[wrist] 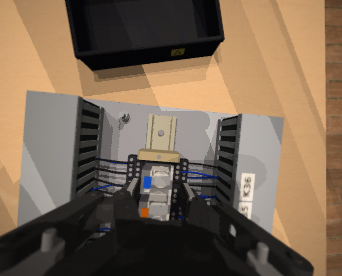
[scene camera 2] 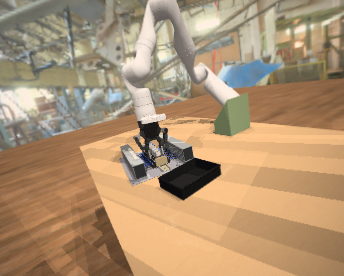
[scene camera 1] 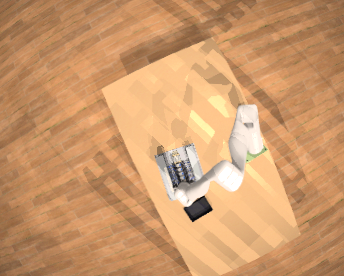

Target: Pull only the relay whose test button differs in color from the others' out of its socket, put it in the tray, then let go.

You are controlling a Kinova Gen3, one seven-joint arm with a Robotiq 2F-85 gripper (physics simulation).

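Where they show: gripper, fingertip midpoint: [wrist: 159, 189] [scene camera 2: 156, 156]; arm's base at its link origin: [scene camera 2: 234, 104] [scene camera 1: 254, 148].
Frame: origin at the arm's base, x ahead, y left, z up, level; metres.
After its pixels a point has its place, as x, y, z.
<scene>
In the wrist view a relay with a blue button [wrist: 147, 182] {0.475, 0.038, -0.061} sits in the row nearest the rail's end stop, and a relay with an orange button [wrist: 144, 212] {0.472, 0.012, -0.061} sits behind it. The other relays are hidden by the gripper, so their button colors cannot be told. My gripper [wrist: 159, 189] {0.485, 0.019, -0.096} [scene camera 2: 155, 151] {0.485, 0.019, -0.096} is partly open and empty, pointing down, its fingertips on either side of the relay row near these two relays; the arm hides it in scene camera 1. The black tray [scene camera 1: 198, 209] {0.477, 0.238, -0.128} [scene camera 2: 184, 192] {0.540, 0.292, -0.110} [wrist: 145, 60] {0.472, 0.173, -0.122} is empty, beyond the row's end-stop end.
Grey slotted ducts [scene camera 2: 132, 164] [wrist: 88, 150] flank the relay row on the panel [wrist: 195, 122] {0.535, 0.093, -0.128}. A beige end stop [wrist: 159, 156] {0.486, 0.056, -0.090} [scene camera 2: 161, 160] {0.486, 0.059, -0.102} sits on the rail [wrist: 161, 125] {0.489, 0.091, -0.127}. Blue and black wires run from sockets to ducts. A label reads K36 [wrist: 247, 186] {0.568, 0.027, -0.068}. A green wedge [scene camera 2: 239, 117] {0.024, 0.046, -0.057} stands at the arm's base.
</scene>
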